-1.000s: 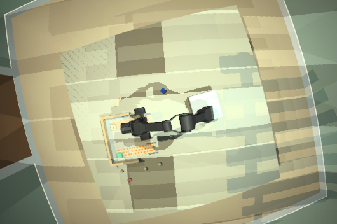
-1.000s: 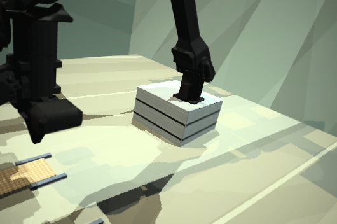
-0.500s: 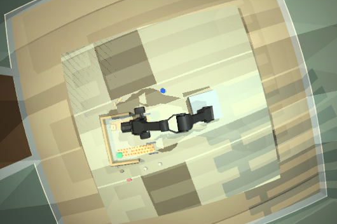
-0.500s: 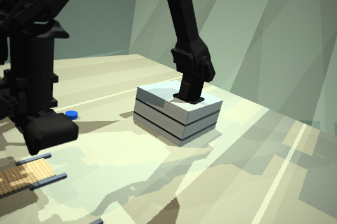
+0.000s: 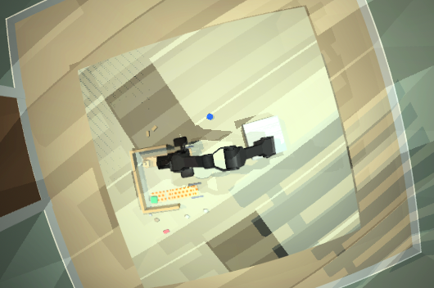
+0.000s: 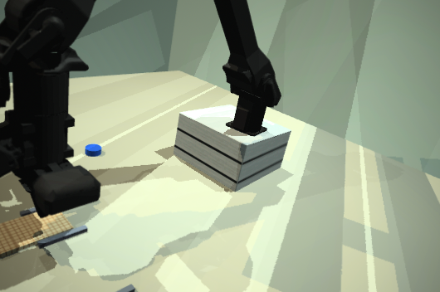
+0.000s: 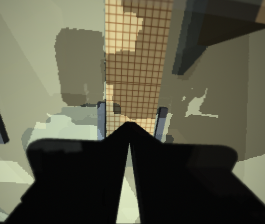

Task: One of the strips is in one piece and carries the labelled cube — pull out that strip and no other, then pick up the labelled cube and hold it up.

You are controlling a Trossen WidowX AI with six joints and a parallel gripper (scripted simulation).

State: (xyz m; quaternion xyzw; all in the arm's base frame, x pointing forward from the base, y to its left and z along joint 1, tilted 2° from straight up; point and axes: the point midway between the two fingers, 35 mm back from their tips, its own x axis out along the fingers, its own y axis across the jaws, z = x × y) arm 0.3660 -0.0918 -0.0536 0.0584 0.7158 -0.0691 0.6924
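Right now my gripper tip is 20 cm short of the tan cube marked e and 4 cm to the left of it. Round my gripper tip: blue disc 18 cm behind, 13 cm to the right, 1 cm below.
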